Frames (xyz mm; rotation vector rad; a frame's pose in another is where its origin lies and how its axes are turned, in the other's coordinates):
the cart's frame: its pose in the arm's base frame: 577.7 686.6 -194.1 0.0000 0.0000 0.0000
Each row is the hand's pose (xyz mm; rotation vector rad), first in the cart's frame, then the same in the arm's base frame.
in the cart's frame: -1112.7 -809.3 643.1 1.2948 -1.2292 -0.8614
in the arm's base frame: -535.0 -122.7 449.0 1.2948 -1.2292 -0.8614
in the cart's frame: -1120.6 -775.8 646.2 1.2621 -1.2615 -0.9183
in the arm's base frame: -542.9 -89.2 452.1 1.2621 -1.2615 -0.9183
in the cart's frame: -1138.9 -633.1 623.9 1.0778 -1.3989 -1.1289
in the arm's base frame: -561.2 53.5 429.8 1.0778 -1.3989 -1.1289
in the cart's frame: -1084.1 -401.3 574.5 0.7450 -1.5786 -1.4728
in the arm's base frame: -506.4 285.3 380.4 0.7450 -1.5786 -1.4728
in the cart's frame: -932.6 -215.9 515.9 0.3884 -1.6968 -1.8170
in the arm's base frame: -354.9 470.7 321.8 0.3884 -1.6968 -1.8170
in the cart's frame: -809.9 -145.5 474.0 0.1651 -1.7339 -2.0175
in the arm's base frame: -232.2 541.1 279.9 0.1651 -1.7339 -2.0175
